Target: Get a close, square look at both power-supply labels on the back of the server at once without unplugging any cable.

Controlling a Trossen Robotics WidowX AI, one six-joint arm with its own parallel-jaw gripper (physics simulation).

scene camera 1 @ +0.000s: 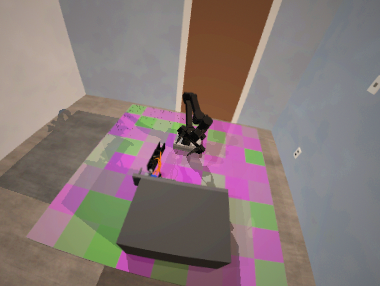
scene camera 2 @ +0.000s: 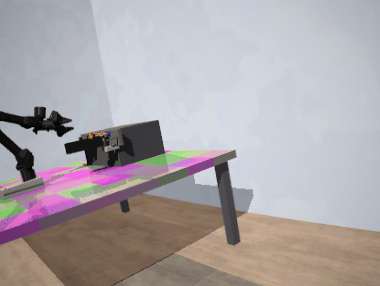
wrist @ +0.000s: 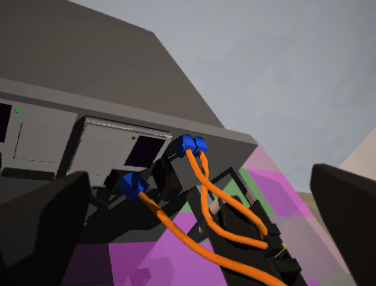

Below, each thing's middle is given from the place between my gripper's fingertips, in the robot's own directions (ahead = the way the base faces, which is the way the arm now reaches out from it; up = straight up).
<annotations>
I see my gripper 15 cm to the left of the dark bracket [wrist: 276,258] and 11 cm above it.
</annotations>
